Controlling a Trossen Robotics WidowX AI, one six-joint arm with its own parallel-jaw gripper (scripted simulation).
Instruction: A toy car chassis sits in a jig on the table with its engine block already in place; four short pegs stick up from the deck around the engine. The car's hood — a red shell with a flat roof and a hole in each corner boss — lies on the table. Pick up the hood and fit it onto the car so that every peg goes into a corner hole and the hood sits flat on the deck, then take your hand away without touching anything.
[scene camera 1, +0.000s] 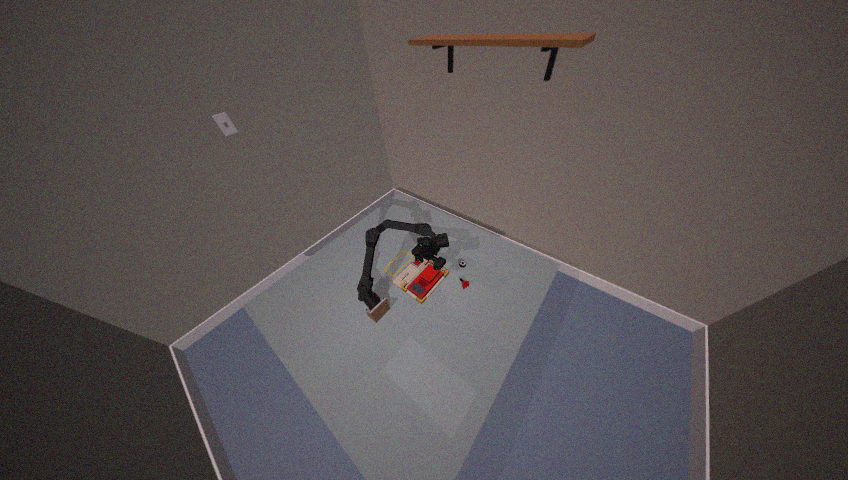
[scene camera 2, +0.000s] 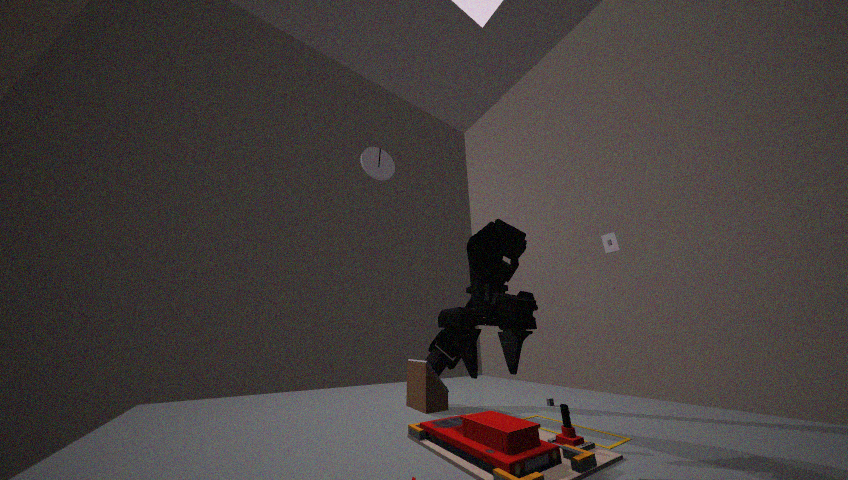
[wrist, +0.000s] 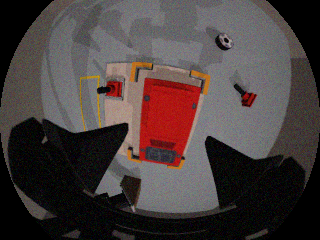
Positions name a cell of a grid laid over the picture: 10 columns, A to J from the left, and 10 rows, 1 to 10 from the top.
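Observation:
My gripper (scene camera 2: F8) is open and holds nothing. I can see my gripper (wrist: F6) as well, and there is also a red hood (wrist: F5).

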